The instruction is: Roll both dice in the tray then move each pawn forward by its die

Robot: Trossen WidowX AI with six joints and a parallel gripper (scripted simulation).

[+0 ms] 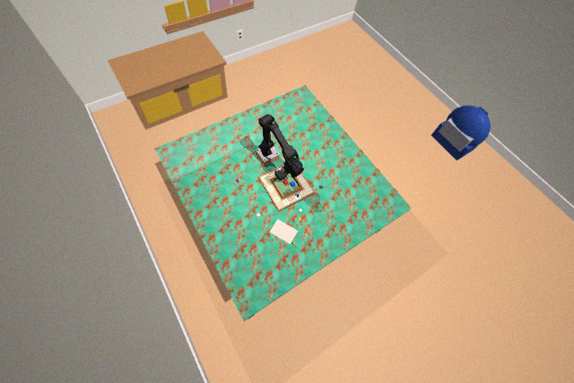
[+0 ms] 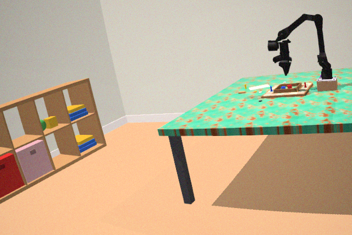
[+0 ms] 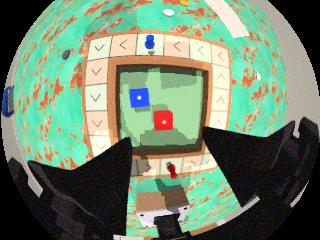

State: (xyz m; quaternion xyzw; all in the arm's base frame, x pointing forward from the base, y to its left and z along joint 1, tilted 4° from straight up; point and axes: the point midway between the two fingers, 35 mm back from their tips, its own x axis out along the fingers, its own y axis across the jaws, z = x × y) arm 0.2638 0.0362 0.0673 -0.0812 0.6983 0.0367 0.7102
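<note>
Now: the red pawn 11 cm behind my gripper tip, 3 cm to the right of it and 8 cm below it. The rest, counted from my gripper tip: orange disc (26 cm ahead, 4 cm to the right, 11 cm below); tray (1 cm ahead, 1 cm to the right, 10 cm below); blue pawn (12 cm ahead, 2 cm to the left, 8 cm below).
</note>
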